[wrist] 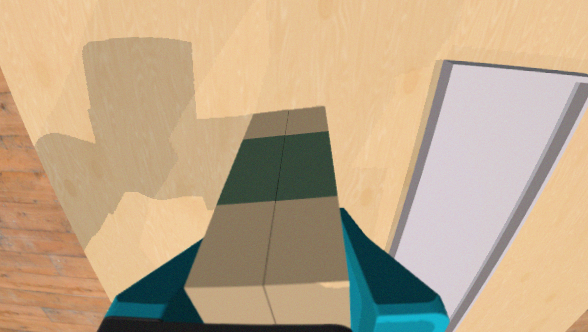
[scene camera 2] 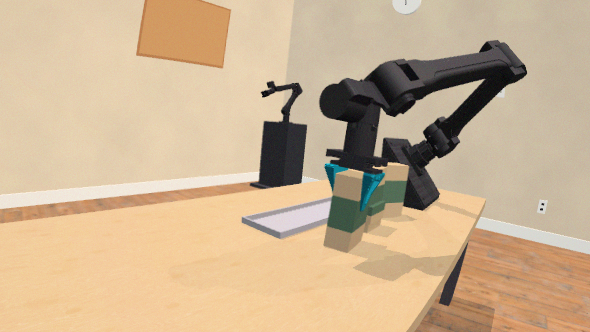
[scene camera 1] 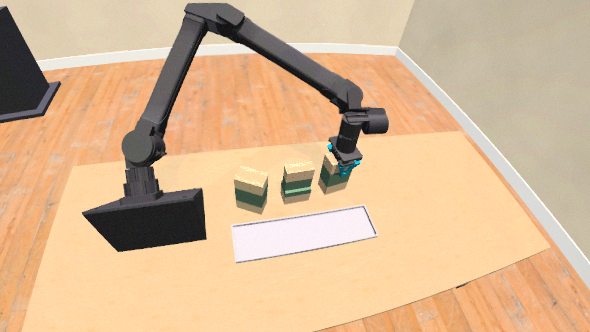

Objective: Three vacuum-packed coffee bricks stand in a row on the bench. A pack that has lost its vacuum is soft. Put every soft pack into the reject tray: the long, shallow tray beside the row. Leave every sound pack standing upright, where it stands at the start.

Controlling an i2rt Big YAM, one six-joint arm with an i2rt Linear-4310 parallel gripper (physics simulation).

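Frame: origin at the arm's base, x down, y left, z ahead, level; centimetres.
Seen in the pictures: gripper, fingertip midpoint: (wrist: 288,217) (scene camera 2: 348,207) (scene camera 1: 339,169); arm's base, link origin: (scene camera 2: 412,161) (scene camera 1: 143,199).
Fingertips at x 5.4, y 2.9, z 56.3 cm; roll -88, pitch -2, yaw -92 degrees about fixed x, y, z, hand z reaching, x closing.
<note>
Offsets run from my fingertips to a thing's middle. Level surfaces: height alone.
Three tan packs with dark green bands stand upright in a row. My gripper (scene camera 1: 337,167) (scene camera 2: 348,199) (wrist: 288,217) points down with its teal fingers shut on the right-hand pack @(dx +0.8, dy -0.1, dz -1.1 cm) (scene camera 1: 332,181) (scene camera 2: 344,215) (wrist: 280,167), one finger on each side of its upper part. This pack stands upright on the bench; its sides look flat where they show. The middle pack @(dx +0.8, dy -1.3, dz -14.4 cm) (scene camera 1: 298,175) (scene camera 2: 375,208) has a lighter green strip jutting from its band. The left pack @(dx +0.8, dy -1.5, dz -28.1 cm) (scene camera 1: 251,196) (scene camera 2: 395,191) stands nearest the arm's base. The shallow reject tray @(dx +8.6, dy -14.7, dz -15.0 cm) (scene camera 1: 305,235) (scene camera 2: 300,218) (wrist: 480,175) is empty where it shows.
The arm's black base (scene camera 1: 155,222) (scene camera 2: 422,187) stands on the bench @(dx +7.8 cm) (scene camera 1: 150,285) (scene camera 2: 150,280), left of the row in the first scene view. The bench edge lies behind the row. A black pedestal (scene camera 2: 282,152) with a small arm stands in the background.
</note>
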